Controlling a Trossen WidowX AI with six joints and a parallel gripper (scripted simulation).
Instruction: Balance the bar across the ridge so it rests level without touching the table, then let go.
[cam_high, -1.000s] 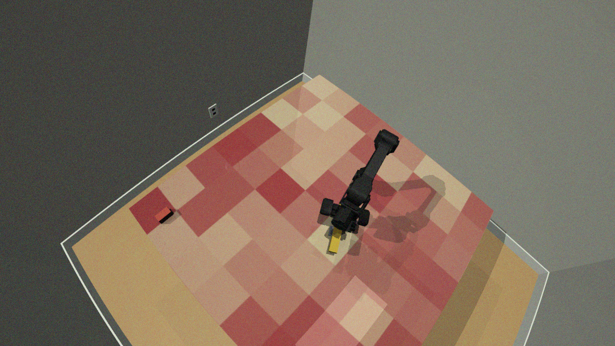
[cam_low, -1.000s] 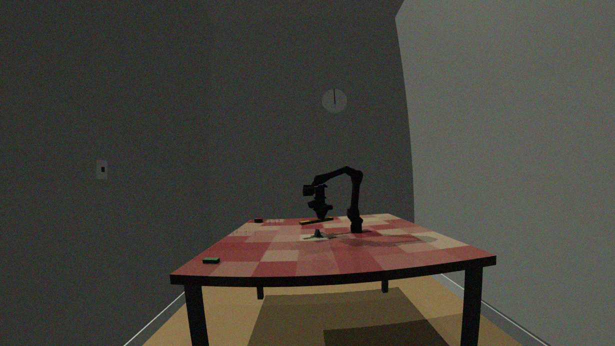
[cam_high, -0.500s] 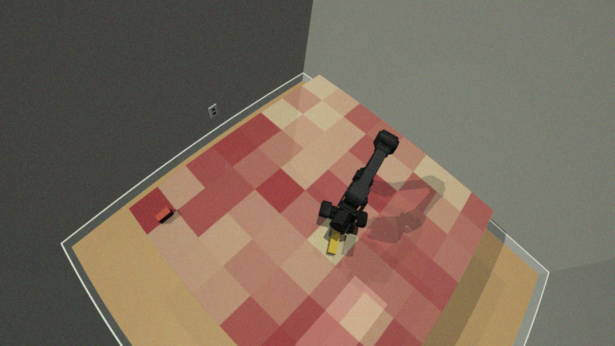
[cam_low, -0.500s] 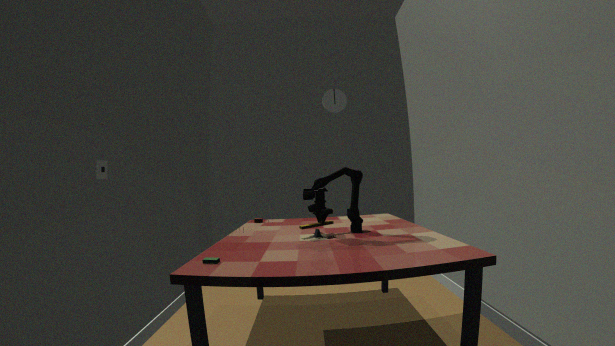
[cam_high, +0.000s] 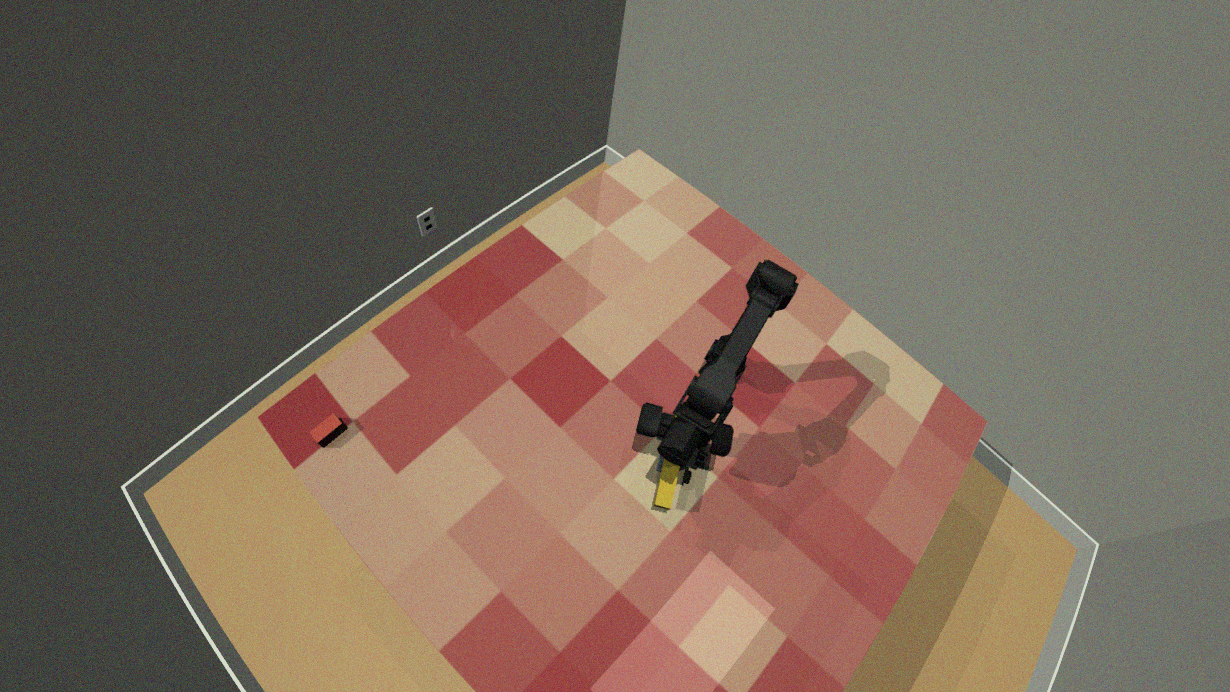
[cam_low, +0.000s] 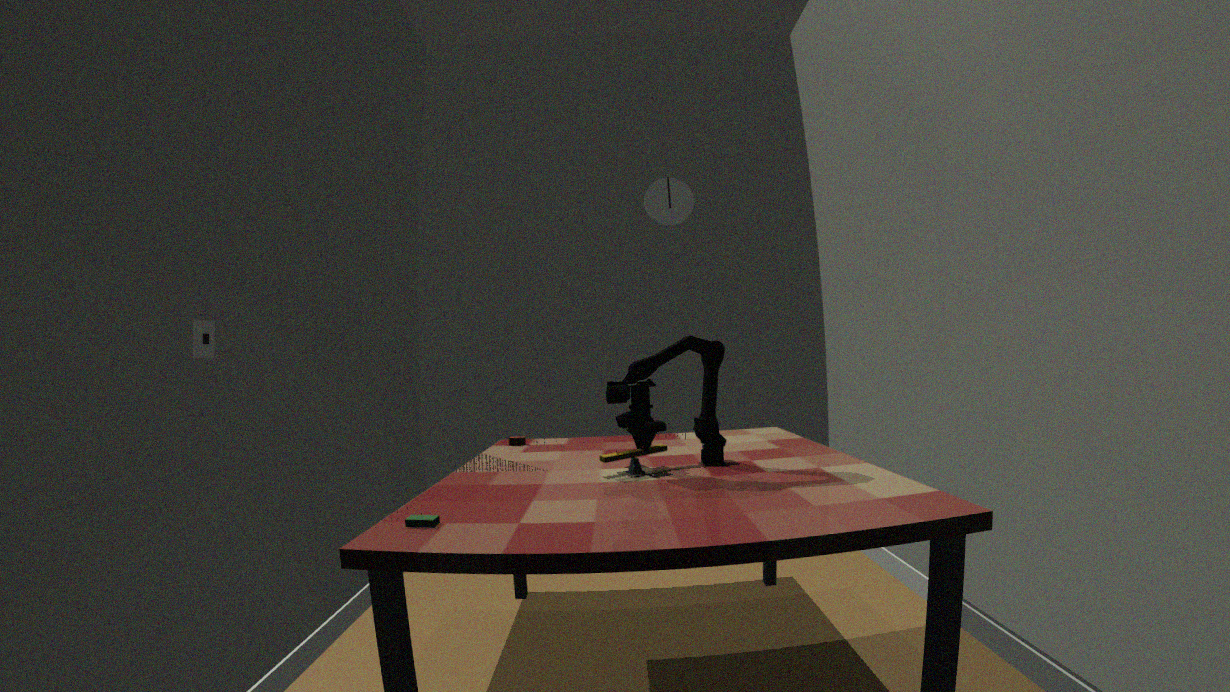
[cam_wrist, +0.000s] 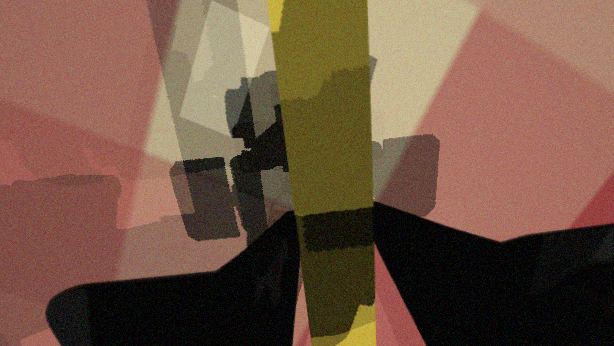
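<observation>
Now: gripper tip 30 mm short of the yellow bar and 10 mm to the right of it. Round my gripper tip: orange-red block: 510 mm ahead, 550 mm to the right, 40 mm below; small green block: 510 mm ahead, 450 mm to the left, 50 mm below.
</observation>
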